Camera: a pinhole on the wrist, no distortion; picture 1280 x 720 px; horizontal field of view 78.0 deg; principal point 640.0 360.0 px. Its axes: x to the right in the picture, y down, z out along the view. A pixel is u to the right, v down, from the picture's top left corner.
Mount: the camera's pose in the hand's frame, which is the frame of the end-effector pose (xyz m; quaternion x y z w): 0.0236 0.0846 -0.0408 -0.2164 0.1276 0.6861 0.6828
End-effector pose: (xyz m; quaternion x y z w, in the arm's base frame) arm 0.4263 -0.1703 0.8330 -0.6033 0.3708 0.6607 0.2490
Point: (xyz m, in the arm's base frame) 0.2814 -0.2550 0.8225
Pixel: 985 108
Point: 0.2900 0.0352 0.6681
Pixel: outside the picture
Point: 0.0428 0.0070 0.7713
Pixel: 421 111
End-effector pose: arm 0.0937 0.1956 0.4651 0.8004 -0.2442 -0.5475 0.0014
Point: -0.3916 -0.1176 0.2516
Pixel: 738 45
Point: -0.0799 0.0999 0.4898
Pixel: 593 512
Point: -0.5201 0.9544 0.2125
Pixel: outside the picture
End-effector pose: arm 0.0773 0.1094 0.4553 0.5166 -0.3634 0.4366 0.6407
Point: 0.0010 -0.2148 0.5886
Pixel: 226 223
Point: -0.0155 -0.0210 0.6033
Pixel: 406 22
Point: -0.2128 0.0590 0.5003
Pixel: 1139 661
